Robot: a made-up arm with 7 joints.
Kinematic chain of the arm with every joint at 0, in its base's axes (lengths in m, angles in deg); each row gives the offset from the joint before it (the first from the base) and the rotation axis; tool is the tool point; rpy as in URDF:
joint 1: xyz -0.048 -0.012 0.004 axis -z
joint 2: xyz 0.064 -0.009 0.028 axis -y
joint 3: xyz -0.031 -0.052 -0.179 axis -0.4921 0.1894 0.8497
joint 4: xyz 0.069 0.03 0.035 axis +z
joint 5: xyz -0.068 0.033 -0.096 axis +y
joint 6: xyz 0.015 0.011 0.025 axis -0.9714 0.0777 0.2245
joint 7: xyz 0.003 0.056 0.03 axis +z
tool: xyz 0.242 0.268 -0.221 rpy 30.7 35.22 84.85
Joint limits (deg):
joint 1: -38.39..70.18
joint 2: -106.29..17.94
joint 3: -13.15..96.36
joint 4: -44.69..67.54
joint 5: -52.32..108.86
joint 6: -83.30..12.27
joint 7: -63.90..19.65
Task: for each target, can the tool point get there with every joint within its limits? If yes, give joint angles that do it. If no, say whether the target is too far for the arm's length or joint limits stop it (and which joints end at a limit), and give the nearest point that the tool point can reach.
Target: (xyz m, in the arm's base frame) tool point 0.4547 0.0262 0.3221
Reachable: no: joint limits stop it (at a limit: joint 2, joint 3, joint 4, joint 7) | nearest point 0.3888 0.0212 0.2289 | short by 0.114 m
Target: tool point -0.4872 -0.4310 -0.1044
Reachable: yes | joints 0.26 -44.49 69.48 41.90 93.01 -18.93 -15.48
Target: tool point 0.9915 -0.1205 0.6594
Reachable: no: too far | nearest point 0.4617 -0.0652 0.1636 | short by 0.728 m
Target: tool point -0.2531 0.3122 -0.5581
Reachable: yes | joints 44.54 -29.00 61.26 -26.07 90.34 -48.52 -0.45
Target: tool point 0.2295 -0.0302 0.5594
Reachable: no: joint limits stop it (at a limit: joint 1, joint 2, joint 3, joint 5, joint 7) | nearest point 0.1789 -0.0071 0.5023 | short by 0.080 m
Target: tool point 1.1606 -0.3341 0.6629
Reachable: no: too far | nearest point 0.4783 -0.1523 0.1254 | short by 0.887 m
